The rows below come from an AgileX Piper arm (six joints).
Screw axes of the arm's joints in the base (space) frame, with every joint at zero. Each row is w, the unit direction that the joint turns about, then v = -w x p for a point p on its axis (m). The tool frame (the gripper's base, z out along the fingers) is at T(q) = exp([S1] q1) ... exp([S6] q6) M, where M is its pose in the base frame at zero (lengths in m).
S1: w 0 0 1 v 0 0 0
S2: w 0 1 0 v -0.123 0 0
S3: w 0 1 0 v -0.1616 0 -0.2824
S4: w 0.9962 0 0.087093 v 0 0.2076 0
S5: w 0 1 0 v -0.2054 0 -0.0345
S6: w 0.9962 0 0.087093 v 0 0.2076 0
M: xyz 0.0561 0 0.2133 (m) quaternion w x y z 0.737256 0 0.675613 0
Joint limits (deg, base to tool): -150..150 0..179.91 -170..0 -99.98..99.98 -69.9..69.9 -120..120
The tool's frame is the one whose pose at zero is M.
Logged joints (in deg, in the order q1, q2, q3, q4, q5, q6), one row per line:
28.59 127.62 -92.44 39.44 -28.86 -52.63
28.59 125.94 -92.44 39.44 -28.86 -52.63
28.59 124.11 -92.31 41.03 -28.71 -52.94
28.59 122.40 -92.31 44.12 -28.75 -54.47
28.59 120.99 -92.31 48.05 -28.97 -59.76
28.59 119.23 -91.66 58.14 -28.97 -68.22
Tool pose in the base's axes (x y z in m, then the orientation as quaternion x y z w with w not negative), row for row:
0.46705 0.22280 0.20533 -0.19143 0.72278 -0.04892 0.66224
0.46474 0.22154 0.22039 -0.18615 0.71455 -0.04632 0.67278
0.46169 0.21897 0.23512 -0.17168 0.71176 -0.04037 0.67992
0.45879 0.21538 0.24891 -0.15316 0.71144 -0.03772 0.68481
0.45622 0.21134 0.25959 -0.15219 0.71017 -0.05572 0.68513
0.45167 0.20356 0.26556 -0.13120 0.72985 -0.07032 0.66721
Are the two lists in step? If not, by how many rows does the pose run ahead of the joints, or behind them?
They are in step.
